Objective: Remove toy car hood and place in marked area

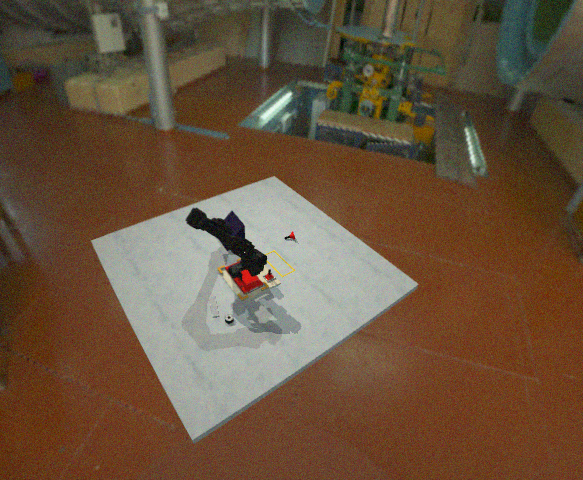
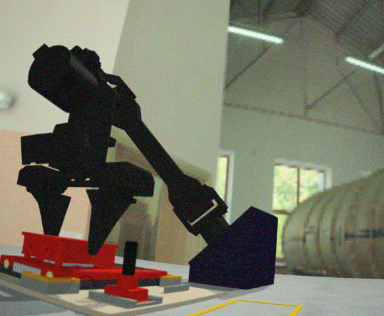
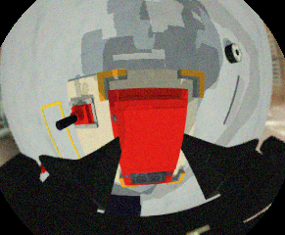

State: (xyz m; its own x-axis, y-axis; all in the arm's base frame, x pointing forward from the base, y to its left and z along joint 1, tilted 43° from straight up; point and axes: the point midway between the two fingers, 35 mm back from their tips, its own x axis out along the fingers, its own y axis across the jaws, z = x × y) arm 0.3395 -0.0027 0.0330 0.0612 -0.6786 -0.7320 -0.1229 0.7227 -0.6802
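The beige base plate is 3 cm behind my gripper tip, 1 cm to the left of it and 3 cm below it. The rest, counted from my gripper tip: black wheel (17 cm ahead, 17 cm to the right, 3 cm below); red hood (right at my gripper tip); thin grey part (7 cm ahead, 21 cm to the right, 4 cm below).
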